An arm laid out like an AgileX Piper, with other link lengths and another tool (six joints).
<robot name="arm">
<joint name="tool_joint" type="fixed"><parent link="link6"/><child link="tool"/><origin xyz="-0.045 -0.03 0.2" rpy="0.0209 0 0.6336"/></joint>
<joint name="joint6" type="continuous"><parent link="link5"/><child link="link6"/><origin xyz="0 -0.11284 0" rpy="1.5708 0 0"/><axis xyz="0 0 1"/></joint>
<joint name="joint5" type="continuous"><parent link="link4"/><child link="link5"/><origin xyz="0 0 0" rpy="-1.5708 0 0"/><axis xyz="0 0 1"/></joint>
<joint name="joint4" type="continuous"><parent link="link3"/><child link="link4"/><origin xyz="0.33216 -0.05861 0" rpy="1.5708 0 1.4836"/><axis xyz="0 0 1"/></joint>
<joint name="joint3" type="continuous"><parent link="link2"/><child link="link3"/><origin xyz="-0.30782 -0.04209 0" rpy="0 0 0"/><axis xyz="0 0 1"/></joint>
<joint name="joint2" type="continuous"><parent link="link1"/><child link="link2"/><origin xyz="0 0 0" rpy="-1.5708 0 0"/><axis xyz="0 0 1"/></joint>
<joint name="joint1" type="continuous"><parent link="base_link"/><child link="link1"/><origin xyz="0 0 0.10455" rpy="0 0 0"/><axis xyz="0 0 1"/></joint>
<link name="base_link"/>
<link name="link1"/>
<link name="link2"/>
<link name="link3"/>
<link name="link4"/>
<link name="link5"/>
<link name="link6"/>
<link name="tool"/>
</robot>
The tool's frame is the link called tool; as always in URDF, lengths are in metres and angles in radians. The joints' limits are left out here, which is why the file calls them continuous.
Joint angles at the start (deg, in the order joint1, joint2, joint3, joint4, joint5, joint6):
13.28, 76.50, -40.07, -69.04, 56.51, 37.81
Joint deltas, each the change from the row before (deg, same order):
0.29, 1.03, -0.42, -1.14, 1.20, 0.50
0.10, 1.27, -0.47, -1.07, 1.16, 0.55
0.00, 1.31, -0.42, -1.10, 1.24, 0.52
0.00, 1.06, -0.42, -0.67, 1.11, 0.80
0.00, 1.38, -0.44, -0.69, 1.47, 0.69
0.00, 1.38, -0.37, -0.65, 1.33, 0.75
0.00, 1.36, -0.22, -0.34, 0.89, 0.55
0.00, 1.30, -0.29, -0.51, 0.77, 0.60
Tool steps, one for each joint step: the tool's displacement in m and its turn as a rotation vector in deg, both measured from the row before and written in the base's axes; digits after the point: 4 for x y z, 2 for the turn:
0.0016, -0.0023, 0.0021, -1.52, 0.29, -0.33
0.0015, -0.0034, 0.0006, -1.47, 0.41, -0.54
0.0009, -0.0044, 0.0004, -1.58, 0.49, -0.64
0.0000, -0.0039, 0.0006, -0.99, 0.07, -0.89
-0.0009, -0.0049, -0.0006, -1.35, 0.47, -1.09
-0.0008, -0.0044, -0.0013, -1.25, 0.45, -1.00
-0.0008, -0.0028, -0.0043, -0.87, 0.71, -0.73
0.0004, -0.0023, -0.0029, -0.89, 0.49, -0.54

